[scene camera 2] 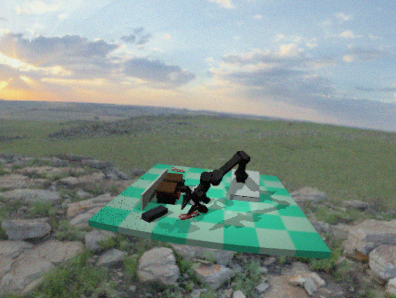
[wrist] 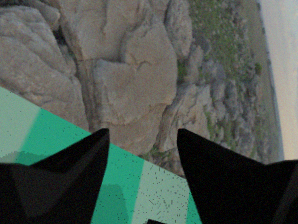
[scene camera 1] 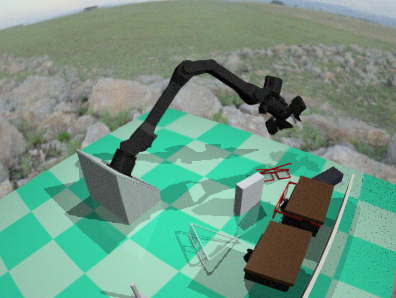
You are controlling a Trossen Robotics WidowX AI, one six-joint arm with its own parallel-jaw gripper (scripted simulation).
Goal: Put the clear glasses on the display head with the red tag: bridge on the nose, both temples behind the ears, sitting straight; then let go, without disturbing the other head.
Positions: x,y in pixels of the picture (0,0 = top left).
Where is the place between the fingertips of my gripper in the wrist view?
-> At 143,135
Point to a brown-topped display head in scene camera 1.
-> At 277,258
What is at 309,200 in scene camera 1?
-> A brown-topped display head.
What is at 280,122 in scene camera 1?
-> My gripper.
